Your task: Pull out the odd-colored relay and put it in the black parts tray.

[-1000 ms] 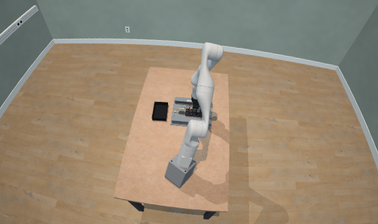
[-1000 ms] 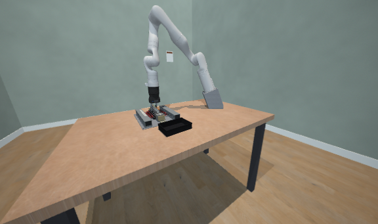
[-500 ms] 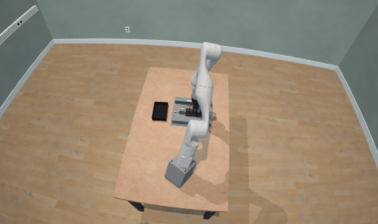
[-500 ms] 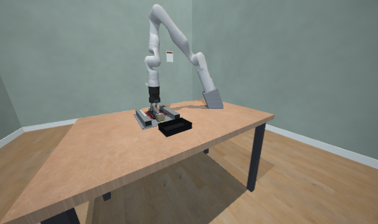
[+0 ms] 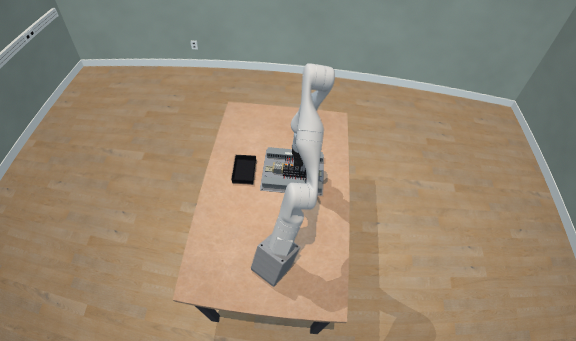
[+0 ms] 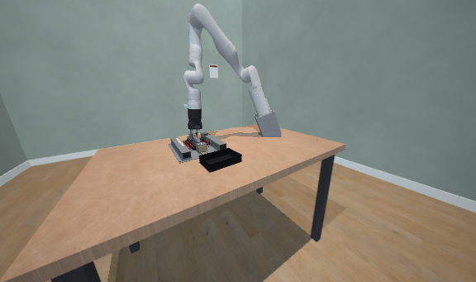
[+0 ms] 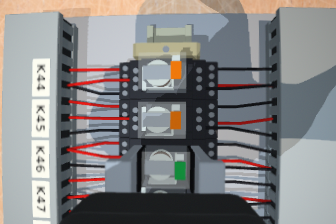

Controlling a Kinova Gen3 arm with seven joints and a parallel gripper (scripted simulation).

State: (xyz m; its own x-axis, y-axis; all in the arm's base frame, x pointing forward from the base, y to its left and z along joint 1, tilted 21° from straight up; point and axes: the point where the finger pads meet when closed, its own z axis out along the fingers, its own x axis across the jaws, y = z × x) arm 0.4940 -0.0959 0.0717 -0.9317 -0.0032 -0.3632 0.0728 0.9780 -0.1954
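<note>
The relay panel is 10 mm ahead of my hand, 50 mm to the left of it and 40 mm below it. From my hand the other things lie so: black parts tray: 300 mm to the left, 40 mm below.
</note>
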